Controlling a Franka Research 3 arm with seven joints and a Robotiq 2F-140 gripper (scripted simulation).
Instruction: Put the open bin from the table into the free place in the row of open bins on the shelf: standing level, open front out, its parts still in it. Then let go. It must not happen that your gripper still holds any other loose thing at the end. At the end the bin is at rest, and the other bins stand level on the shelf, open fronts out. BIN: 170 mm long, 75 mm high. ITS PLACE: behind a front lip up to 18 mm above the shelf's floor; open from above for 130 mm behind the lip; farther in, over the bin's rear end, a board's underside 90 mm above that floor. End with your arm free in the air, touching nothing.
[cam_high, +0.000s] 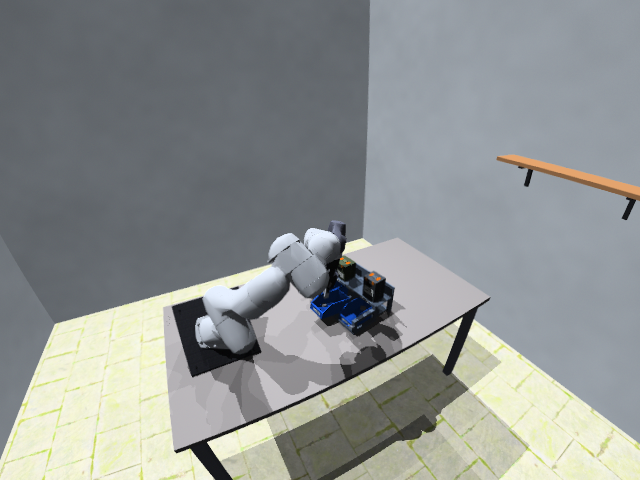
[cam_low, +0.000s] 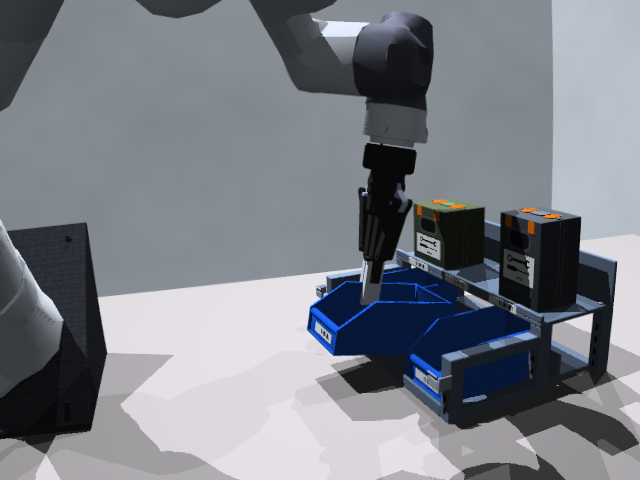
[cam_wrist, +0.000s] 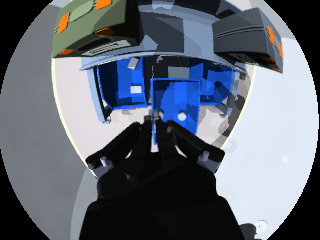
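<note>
The shelf floor is 130 mm ahead of my hand, 10 mm to the right of it and 110 mm below it. The rest, counted from my hand: green case (160 mm ahead, 110 mm to the left, 40 mm above); black box (220 mm ahead, 110 mm to the right, 50 mm above).
</note>
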